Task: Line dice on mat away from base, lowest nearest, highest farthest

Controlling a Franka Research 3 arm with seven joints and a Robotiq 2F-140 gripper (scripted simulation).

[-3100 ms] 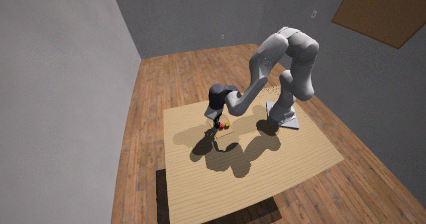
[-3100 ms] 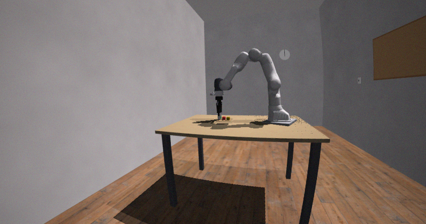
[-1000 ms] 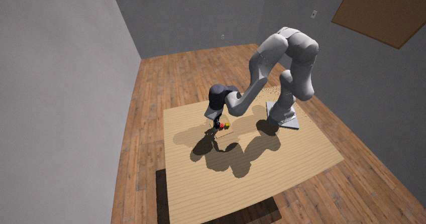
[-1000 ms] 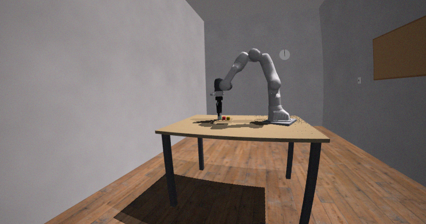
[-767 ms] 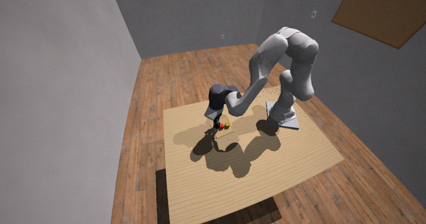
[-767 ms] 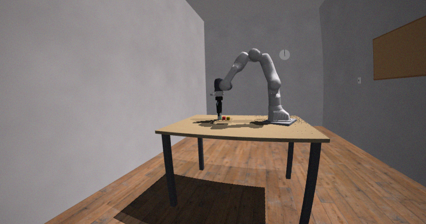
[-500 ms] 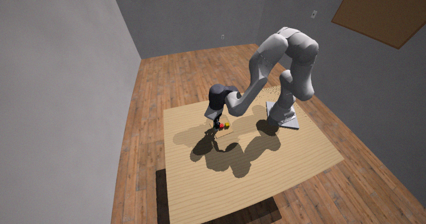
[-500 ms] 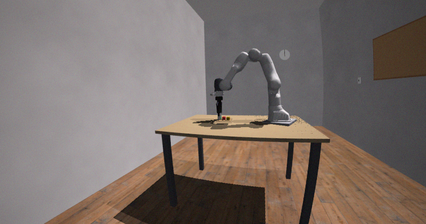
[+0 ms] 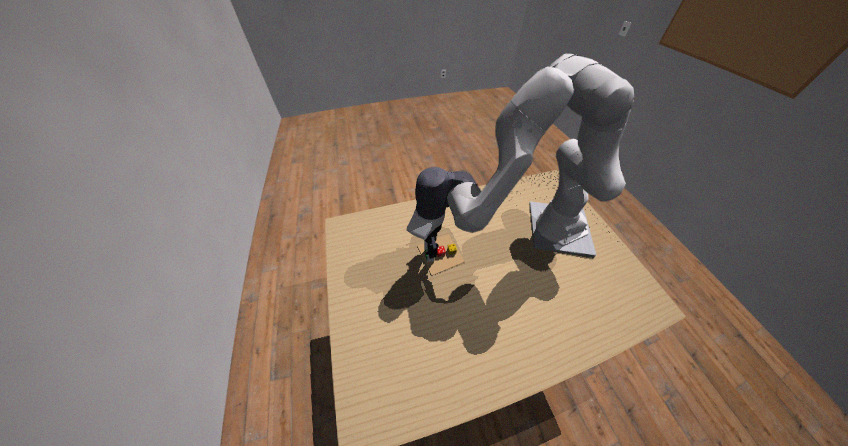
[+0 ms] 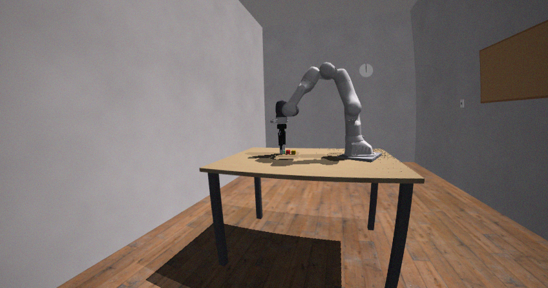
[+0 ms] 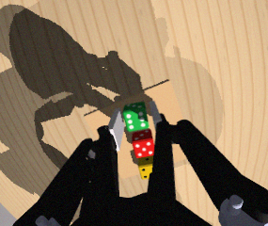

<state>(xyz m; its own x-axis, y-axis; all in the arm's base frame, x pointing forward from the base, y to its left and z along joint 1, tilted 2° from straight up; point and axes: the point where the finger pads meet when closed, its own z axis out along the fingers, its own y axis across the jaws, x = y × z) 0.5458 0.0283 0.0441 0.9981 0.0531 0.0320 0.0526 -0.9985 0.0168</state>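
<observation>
My hand is 2 cm above the green die. Round my hand: yellow die (9 cm behind, 1 cm to the right, 2 cm below); then red die (5 cm behind, 2 cm below); then tan mat (5 cm behind, 4 cm below).
</observation>
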